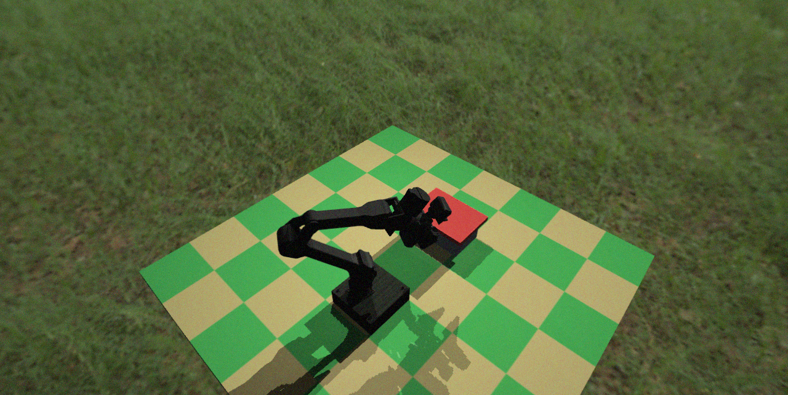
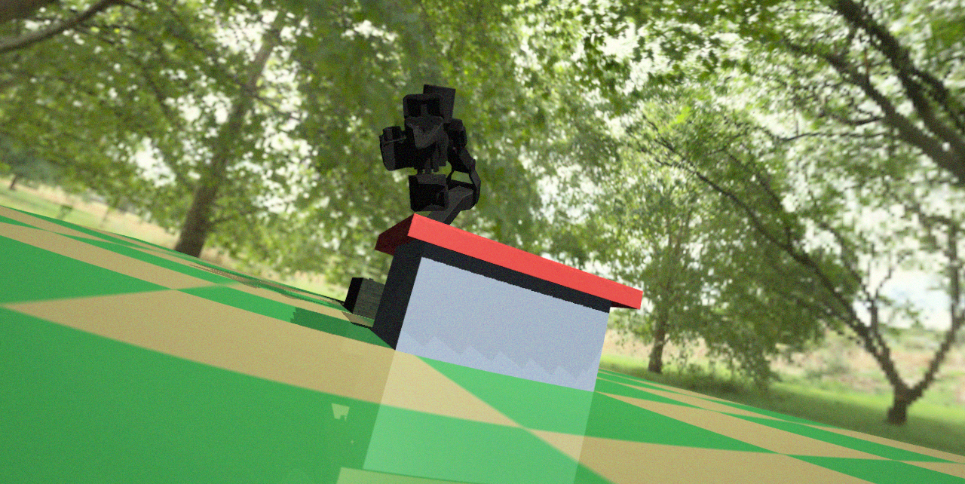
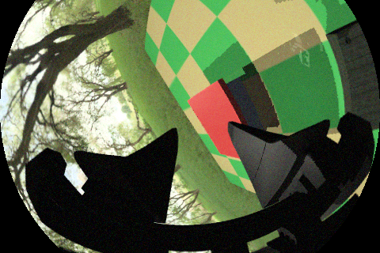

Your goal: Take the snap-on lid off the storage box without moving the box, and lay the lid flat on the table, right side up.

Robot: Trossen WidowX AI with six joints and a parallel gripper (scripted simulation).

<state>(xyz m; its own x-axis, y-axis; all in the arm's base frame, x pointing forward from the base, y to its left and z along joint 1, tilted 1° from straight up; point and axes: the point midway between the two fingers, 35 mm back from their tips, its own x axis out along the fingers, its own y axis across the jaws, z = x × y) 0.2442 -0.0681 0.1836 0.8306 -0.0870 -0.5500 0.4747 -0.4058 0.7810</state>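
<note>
Now: gripper tip 15 cm short of the red lid, 10 cm to the right of it and 13 cm above it. From my gripper tip the other things lie so: grey-blue storage box 15 cm ahead, 10 cm to the left, 17 cm below.
</note>
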